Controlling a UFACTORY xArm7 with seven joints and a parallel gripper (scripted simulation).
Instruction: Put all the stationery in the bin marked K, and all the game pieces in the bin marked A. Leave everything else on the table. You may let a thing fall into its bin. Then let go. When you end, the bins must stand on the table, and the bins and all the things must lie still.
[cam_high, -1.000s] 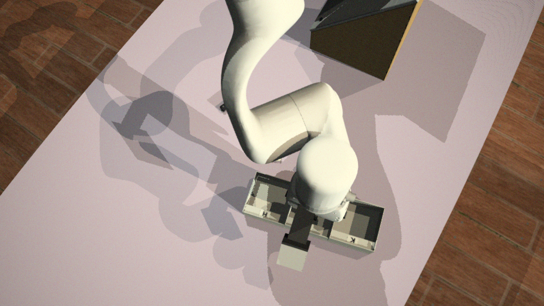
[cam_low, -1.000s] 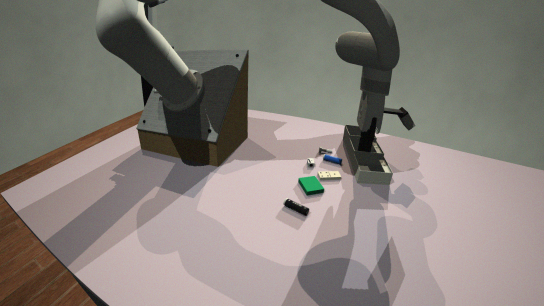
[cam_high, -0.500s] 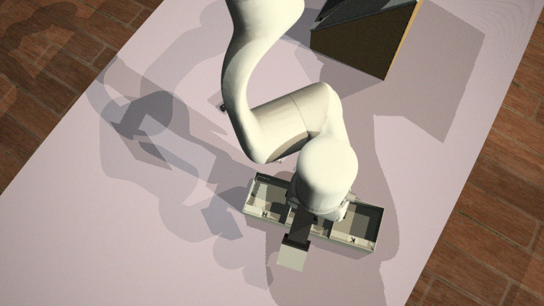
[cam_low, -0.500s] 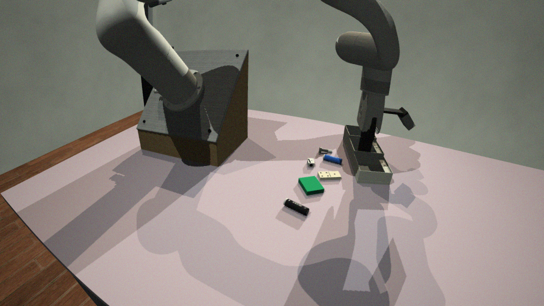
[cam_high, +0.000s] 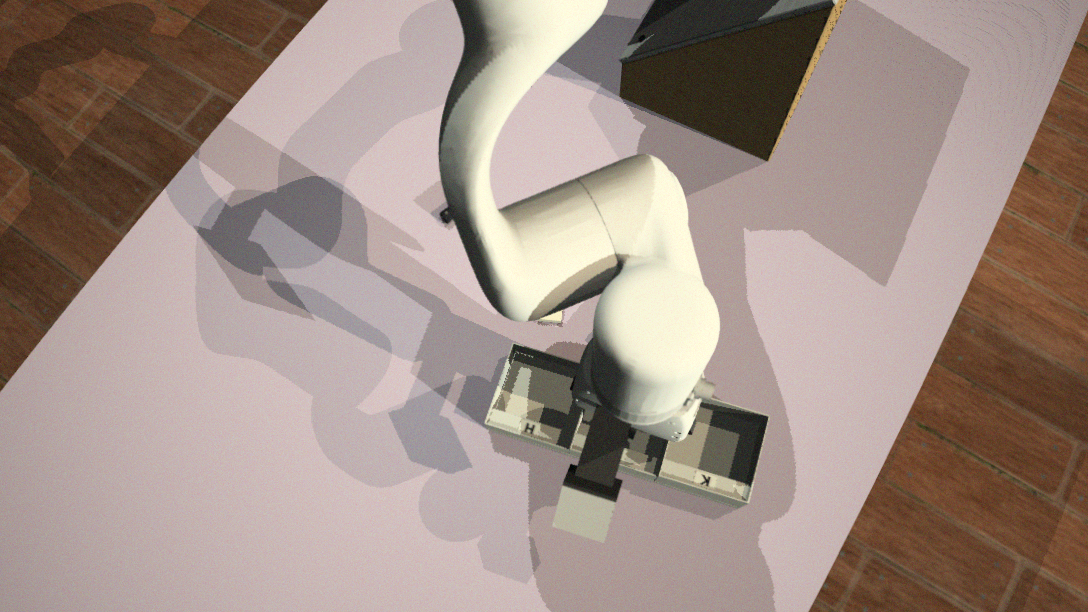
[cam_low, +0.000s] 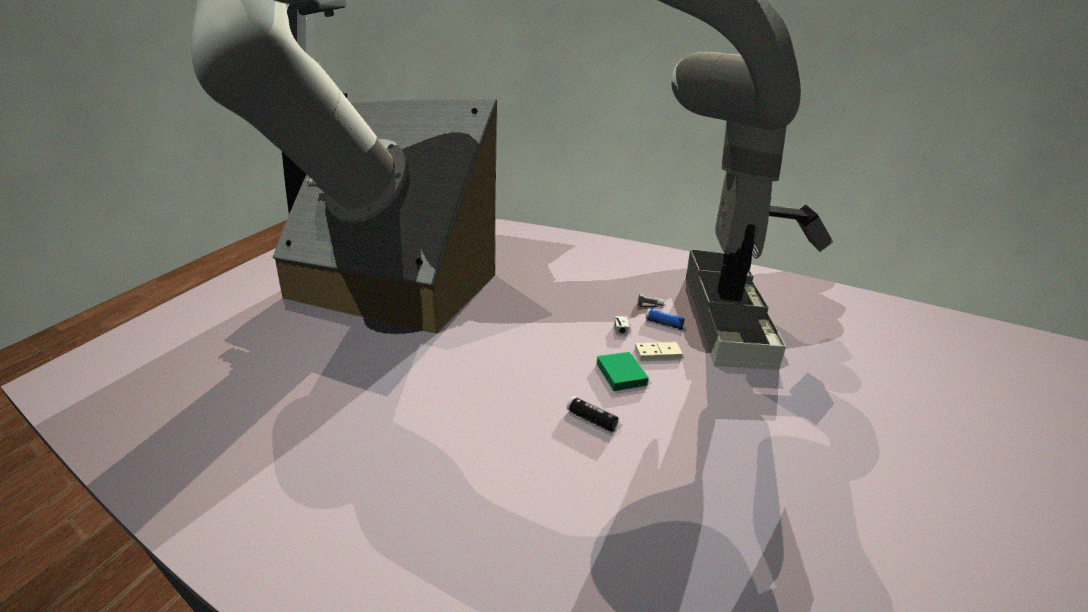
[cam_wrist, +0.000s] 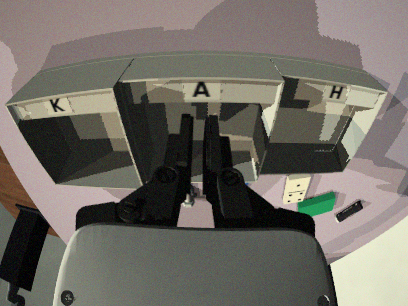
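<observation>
Right now my hand is 3 cm above the three-part bin row. The rest, counted from my hand: domino: 9 cm behind, 12 cm to the right, 4 cm below; blue battery: 9 cm behind, 5 cm to the right, 4 cm below; bolt: 11 cm behind, 4 cm below.
</observation>
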